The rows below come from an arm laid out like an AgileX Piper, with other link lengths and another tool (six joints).
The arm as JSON. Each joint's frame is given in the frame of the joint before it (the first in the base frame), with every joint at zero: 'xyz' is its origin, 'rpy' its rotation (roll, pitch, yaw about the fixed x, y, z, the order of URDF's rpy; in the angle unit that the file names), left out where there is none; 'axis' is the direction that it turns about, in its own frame. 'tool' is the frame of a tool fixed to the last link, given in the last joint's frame.
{
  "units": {
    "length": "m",
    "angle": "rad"
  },
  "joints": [
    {
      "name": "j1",
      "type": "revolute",
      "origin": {
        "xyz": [
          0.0,
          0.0,
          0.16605
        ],
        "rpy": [
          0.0,
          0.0,
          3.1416
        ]
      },
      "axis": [
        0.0,
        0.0,
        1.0
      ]
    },
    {
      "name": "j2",
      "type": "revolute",
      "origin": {
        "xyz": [
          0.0,
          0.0,
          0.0
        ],
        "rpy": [
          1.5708,
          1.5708,
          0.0
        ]
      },
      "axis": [
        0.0,
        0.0,
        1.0
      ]
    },
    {
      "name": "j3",
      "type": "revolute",
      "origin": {
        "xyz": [
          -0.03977,
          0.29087,
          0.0
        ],
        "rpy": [
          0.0,
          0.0,
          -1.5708
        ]
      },
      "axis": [
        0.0,
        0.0,
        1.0
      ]
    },
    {
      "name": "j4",
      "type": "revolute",
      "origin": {
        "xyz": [
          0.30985,
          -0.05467,
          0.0
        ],
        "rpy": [
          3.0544,
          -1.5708,
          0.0
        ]
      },
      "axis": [
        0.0,
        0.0,
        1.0
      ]
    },
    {
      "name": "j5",
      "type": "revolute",
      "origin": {
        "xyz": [
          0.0,
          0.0,
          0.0
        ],
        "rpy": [
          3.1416,
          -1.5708,
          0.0
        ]
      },
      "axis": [
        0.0,
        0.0,
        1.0
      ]
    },
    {
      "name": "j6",
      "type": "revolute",
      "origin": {
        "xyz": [
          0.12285,
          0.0,
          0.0
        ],
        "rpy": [
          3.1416,
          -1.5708,
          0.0
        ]
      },
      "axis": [
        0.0,
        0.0,
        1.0
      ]
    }
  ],
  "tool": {
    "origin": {
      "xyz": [
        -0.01,
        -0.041,
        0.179
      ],
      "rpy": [
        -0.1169,
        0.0,
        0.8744
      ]
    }
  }
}
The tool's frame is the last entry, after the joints.
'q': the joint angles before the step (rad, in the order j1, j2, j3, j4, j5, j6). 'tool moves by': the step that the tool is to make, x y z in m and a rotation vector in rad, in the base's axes. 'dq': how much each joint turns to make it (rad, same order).
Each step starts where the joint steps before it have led.
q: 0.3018 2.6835 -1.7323 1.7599 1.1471 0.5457
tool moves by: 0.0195 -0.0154 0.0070 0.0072 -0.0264 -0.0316
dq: -0.0333 0.0022 -0.0233 0.0010 0.0019 -0.0065
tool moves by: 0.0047 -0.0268 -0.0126 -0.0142 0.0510 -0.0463
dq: -0.0442 -0.0200 0.0742 0.0015 -0.0021 -0.0019
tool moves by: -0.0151 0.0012 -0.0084 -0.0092 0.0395 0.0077
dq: 0.0077 -0.0166 0.0573 0.0000 0.0000 -0.0001
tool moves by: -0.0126 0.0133 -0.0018 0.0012 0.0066 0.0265
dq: 0.0271 0.0023 0.0041 0.0021 0.0019 0.0001
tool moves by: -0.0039 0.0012 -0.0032 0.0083 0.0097 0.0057
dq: 0.0026 0.0111 0.0003 0.0046 0.0110 -0.0024
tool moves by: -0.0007 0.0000 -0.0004 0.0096 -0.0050 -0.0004
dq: 0.0000 0.0073 -0.0002 0.0104 0.0091 -0.0139
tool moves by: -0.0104 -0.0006 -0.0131 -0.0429 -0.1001 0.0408
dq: 0.0001 0.0043 0.0020 -0.0301 -0.0139 -0.1051
